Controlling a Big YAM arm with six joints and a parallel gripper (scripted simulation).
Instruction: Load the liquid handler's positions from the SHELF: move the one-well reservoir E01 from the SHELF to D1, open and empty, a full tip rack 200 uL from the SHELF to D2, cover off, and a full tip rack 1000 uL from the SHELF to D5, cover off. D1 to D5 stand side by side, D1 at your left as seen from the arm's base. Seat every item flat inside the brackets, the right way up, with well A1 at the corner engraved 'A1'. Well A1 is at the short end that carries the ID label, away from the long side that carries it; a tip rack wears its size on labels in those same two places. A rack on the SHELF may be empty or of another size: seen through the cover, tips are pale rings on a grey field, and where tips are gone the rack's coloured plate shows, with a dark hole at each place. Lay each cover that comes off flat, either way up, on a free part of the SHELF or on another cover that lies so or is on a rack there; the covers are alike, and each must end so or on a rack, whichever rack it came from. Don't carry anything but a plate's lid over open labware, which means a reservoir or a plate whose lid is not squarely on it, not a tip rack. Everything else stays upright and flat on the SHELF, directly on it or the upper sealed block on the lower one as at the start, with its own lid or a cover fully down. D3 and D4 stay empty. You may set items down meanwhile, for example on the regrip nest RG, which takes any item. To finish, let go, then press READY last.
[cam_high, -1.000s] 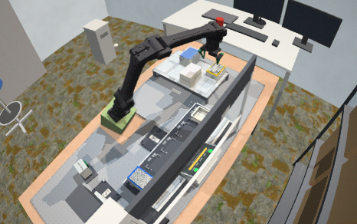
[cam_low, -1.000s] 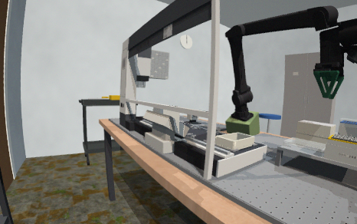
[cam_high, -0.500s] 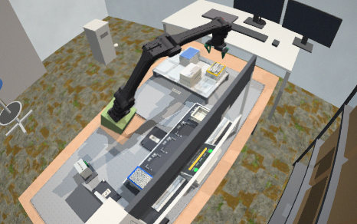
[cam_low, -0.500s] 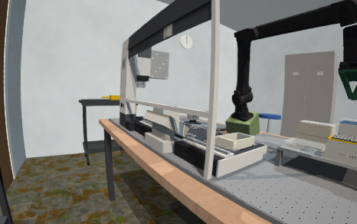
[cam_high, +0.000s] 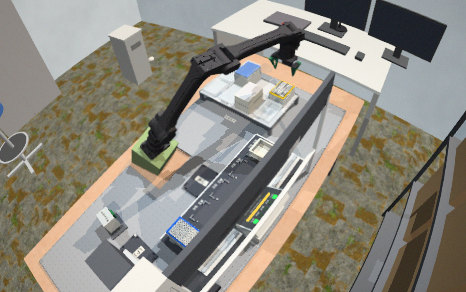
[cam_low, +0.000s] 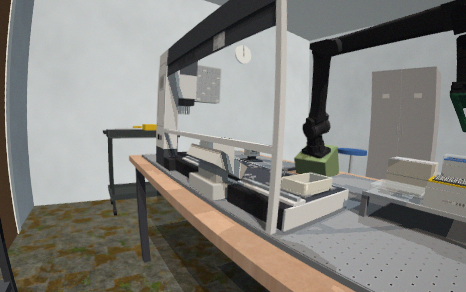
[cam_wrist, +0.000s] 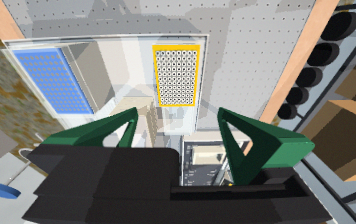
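My gripper is now 10 mm to the left of the yellow tip rack and 130 mm above it. The rest, counted from my hand: shelf label: 140 mm behind, 250 mm to the right, 240 mm below; white sealed block: 100 mm behind, 140 mm to the right, 120 mm below; grey shelf: 160 mm behind, 80 mm to the right, 180 mm below.
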